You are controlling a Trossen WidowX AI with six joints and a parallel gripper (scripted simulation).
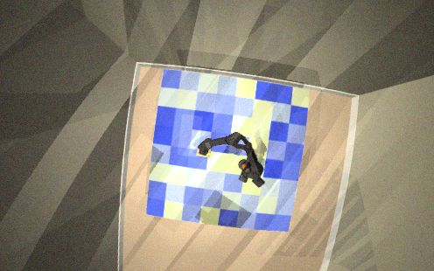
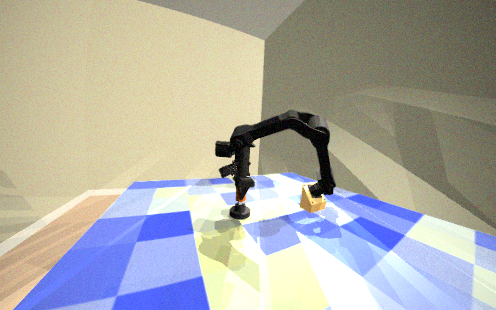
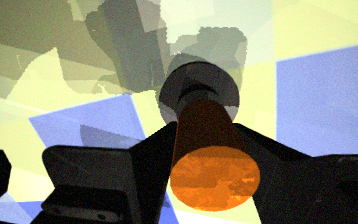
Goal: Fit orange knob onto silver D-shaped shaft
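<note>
My gripper tip is now 3 cm below the orange knob. The rest, counted from my gripper tip: round dark pedestal 4 cm below.
</note>
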